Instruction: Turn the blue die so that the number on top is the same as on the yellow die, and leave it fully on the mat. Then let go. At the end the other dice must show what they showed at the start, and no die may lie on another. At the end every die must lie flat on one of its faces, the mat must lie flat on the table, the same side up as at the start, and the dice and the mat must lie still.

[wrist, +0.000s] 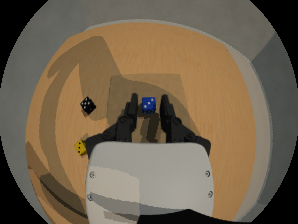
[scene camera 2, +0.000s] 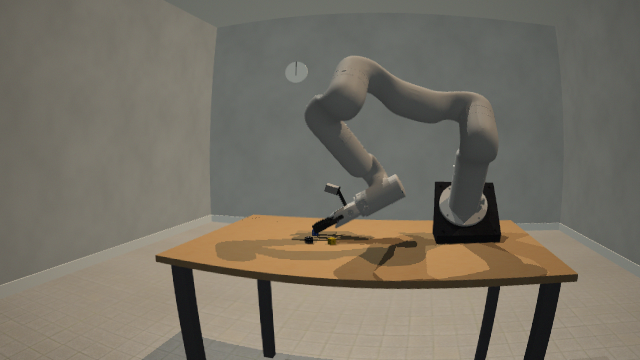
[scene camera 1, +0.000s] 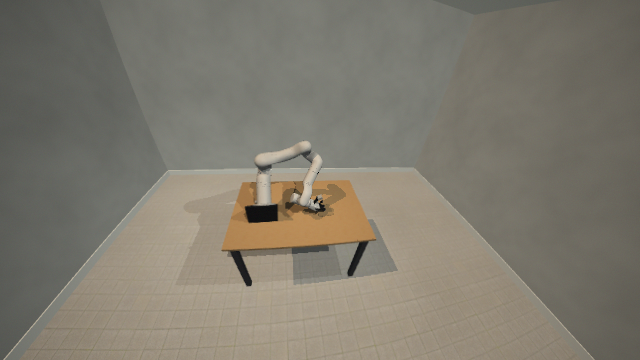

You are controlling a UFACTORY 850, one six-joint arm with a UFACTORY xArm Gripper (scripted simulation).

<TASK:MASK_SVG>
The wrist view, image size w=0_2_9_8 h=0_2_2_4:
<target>my gripper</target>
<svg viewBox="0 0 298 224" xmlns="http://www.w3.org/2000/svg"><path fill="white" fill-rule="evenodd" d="M85 140L89 159L85 181L85 204L89 224L251 223L227 221L212 217L214 183L209 161L211 142L203 137L196 136L194 132L182 124L182 120L175 115L173 104L169 103L168 95L162 95L159 109L161 130L166 133L166 143L132 142L132 132L136 129L138 116L138 94L132 93L131 101L126 102L124 114L118 118L117 123L104 130L103 133L88 137Z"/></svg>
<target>square mat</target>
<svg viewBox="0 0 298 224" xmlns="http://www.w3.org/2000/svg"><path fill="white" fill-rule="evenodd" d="M111 76L107 128L118 122L118 118L124 114L126 102L130 102L132 93L138 94L138 116L136 130L132 132L132 142L166 143L166 133L161 130L159 113L163 94L168 95L169 103L173 104L176 117L180 118L182 124L191 130L189 111L180 74L142 73ZM142 97L156 98L155 113L142 113Z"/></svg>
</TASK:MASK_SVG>
